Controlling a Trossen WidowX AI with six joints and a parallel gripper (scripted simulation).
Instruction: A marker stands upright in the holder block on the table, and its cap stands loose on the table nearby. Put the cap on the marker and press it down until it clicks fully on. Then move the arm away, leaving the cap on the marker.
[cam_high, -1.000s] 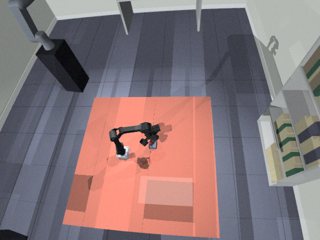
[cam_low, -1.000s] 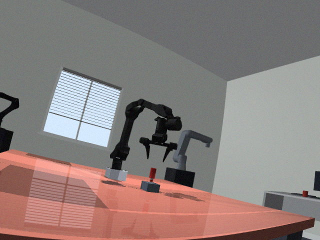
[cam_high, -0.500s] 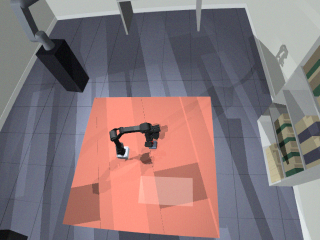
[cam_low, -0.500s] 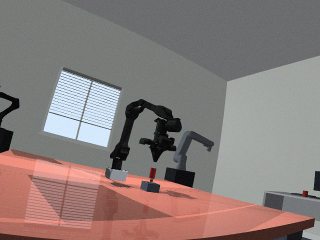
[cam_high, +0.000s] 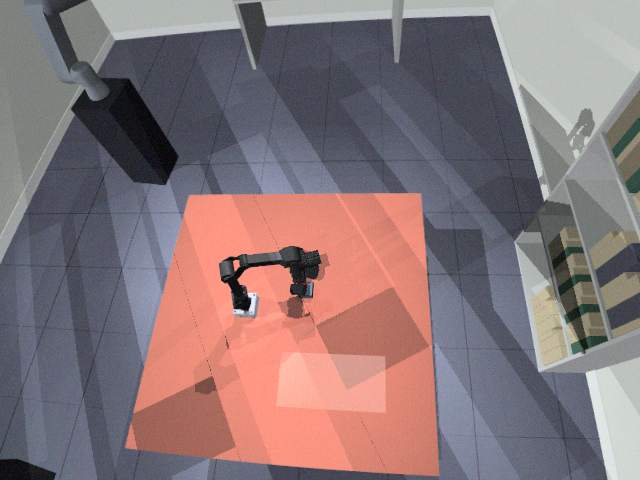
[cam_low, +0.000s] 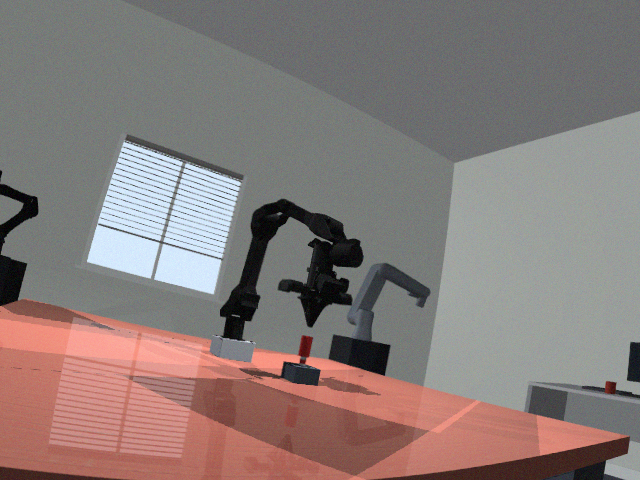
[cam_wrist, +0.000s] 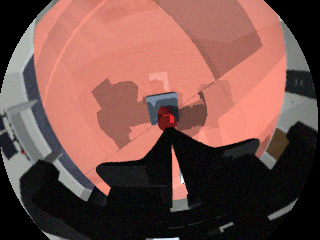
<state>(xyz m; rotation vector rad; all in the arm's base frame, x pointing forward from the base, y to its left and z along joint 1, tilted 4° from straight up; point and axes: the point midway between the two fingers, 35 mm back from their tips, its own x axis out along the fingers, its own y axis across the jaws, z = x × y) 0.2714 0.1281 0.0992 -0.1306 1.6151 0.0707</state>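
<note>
The red marker cap is 50 mm below my gripper tip. Also, from my gripper tip: grey holder block (120 mm below).
</note>
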